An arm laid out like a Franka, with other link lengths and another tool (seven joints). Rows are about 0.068 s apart.
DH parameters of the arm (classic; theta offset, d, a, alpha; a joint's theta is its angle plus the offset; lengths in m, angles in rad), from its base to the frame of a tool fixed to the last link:
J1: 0 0.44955 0 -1.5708
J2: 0 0 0 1.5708
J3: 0 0.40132 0.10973 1.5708
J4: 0 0 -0.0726 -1.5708
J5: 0 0.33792 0 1.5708
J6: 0 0 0.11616 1.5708
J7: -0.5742 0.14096 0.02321 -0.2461
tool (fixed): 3.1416 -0.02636 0 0
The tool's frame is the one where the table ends.
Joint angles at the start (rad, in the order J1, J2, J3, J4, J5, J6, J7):
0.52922, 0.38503, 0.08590, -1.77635, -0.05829, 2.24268, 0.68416
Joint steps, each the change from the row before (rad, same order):
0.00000, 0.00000, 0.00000, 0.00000, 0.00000, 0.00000, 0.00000
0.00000, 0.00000, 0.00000, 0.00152, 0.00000, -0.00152, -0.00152
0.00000, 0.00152, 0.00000, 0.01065, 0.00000, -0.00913, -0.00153
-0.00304, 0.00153, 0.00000, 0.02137, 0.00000, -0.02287, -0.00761
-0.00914, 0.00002, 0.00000, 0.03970, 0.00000, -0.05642, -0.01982
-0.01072, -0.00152, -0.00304, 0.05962, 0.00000, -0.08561, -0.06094
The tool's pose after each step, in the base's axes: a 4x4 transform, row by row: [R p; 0 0 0 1], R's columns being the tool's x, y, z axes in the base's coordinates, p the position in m. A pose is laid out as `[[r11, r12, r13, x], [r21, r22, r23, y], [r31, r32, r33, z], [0, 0, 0, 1]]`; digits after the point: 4 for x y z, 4 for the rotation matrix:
[[-0.8586, -0.4732, 0.1972, 0.5921], [-0.5057, 0.8449, -0.1746, 0.4134], [-0.0840, -0.2496, -0.9647, 0.5496], [0, 0, 0, 1]]
[[-0.8579, -0.4744, 0.1975, 0.5923], [-0.5069, 0.8442, -0.1744, 0.4135], [-0.0840, -0.2498, -0.9647, 0.5501], [0, 0, 0, 1]]
[[-0.8573, -0.4752, 0.1979, 0.5937], [-0.5078, 0.8436, -0.1745, 0.4142], [-0.0840, -0.2501, -0.9646, 0.5526], [0, 0, 0, 1]]
[[-0.8557, -0.4786, 0.1967, 0.5973], [-0.5110, 0.8413, -0.1765, 0.4137], [-0.0810, -0.2515, -0.9645, 0.5582], [0, 0, 0, 1]]
[[-0.8523, -0.4887, 0.1863, 0.6034], [-0.5190, 0.8341, -0.1866, 0.4092], [-0.0642, -0.2558, -0.9646, 0.5687], [0, 0, 0, 1]]
[[-0.8297, -0.5291, 0.1778, 0.6107], [-0.5569, 0.8067, -0.1978, 0.4025], [-0.0388, -0.2631, -0.9640, 0.5857], [0, 0, 0, 1]]

